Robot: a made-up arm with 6 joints.
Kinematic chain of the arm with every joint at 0, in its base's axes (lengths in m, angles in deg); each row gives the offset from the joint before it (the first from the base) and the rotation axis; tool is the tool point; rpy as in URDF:
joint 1: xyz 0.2 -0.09 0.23 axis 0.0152 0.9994 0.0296
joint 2: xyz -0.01 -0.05 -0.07 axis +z
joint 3: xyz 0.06 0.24 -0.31 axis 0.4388 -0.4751 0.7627
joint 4: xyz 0.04 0 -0.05 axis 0.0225 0.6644 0.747
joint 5: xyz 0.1 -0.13 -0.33 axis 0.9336 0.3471 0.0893
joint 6: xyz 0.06 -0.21 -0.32 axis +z
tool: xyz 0.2 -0.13 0 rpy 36.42 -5.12 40.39
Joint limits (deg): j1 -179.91..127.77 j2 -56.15..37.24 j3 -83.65..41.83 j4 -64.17..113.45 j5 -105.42..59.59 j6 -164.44..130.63
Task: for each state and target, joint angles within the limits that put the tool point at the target. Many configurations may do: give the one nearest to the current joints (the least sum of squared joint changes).
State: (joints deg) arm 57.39 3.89 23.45 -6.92 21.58 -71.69
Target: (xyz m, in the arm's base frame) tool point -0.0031 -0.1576 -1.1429
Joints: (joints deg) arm 38.39 -43.63 41.83 5.56 40.42 -39.33
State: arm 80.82 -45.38 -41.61 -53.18 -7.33 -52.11
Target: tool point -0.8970 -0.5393 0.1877
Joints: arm 77.16 -44.98 -15.30 -40.01 23.03 -52.71
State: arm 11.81 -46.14 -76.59 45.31 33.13 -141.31
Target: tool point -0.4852 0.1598 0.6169
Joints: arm 60.40 -11.56 -74.16 69.15 23.10 -137.17
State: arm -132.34 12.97 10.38 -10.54 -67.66 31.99
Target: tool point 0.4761 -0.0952 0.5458
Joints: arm -90.74 30.69 8.04 -19.14 -104.56 20.76
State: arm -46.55 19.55 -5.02 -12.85 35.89 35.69
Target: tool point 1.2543 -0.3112 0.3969
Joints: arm -70.46 21.30 -14.07 -40.34 22.07 42.48
